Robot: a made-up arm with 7 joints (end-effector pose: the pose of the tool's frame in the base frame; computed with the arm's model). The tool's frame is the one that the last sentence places. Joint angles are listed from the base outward.
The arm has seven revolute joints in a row. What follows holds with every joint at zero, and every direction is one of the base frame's.
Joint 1 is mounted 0.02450 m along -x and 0.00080 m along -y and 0.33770 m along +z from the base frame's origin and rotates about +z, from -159.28 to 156.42 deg.
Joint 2 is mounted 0.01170 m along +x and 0.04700 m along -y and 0.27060 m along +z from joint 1 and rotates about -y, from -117.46 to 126.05 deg.
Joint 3 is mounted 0.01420 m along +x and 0.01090 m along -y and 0.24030 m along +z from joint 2 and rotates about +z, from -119.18 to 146.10 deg.
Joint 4 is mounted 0.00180 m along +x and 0.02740 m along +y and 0.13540 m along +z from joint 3 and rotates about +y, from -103.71 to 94.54 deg.
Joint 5 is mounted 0.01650 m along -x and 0.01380 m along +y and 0.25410 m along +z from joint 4 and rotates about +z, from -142.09 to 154.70 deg.
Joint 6 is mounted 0.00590 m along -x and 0.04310 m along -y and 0.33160 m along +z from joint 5 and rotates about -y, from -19.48 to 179.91 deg.
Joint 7 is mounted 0.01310 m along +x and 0.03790 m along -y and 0.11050 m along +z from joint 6 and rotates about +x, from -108.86 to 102.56 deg.
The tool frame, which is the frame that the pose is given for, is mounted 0.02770 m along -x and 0.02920 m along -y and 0.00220 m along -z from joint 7; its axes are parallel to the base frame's.
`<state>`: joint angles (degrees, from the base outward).
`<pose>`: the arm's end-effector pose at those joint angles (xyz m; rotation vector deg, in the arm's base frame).
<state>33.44 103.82 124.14 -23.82 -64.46 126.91 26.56</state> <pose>-0.4802 -0.7484 0.5682 -52.52 76.08 -61.83</pose>
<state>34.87 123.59 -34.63 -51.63 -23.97 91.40 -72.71</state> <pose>-0.3711 0.0891 -0.0777 -79.04 14.75 129.63</pose>
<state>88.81 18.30 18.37 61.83 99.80 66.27 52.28</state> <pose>-0.1121 0.3780 1.3387 -67.94 -119.14 -87.00</pose>
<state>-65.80 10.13 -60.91 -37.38 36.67 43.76 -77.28</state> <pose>0.0627 0.5085 1.4239 -135.96 5.95 -105.10</pose>
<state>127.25 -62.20 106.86 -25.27 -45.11 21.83 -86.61</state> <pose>-0.2065 1.0072 0.9652 -16.88 -27.85 163.79</pose>
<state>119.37 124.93 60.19 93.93 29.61 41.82 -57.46</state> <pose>-0.1730 -0.7239 0.7432 1.54 -142.91 61.46</pose>
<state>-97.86 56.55 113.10 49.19 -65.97 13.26 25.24</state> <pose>0.4109 0.8033 0.9574 -69.95 -0.91 -50.99</pose>
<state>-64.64 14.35 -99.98 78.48 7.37 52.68 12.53</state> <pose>-0.7318 -0.0039 1.1461 45.86 -40.52 -150.80</pose>
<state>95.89 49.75 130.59 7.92 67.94 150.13 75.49</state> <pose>-0.0034 -0.6867 1.1348 -5.06 -109.78 -0.66</pose>
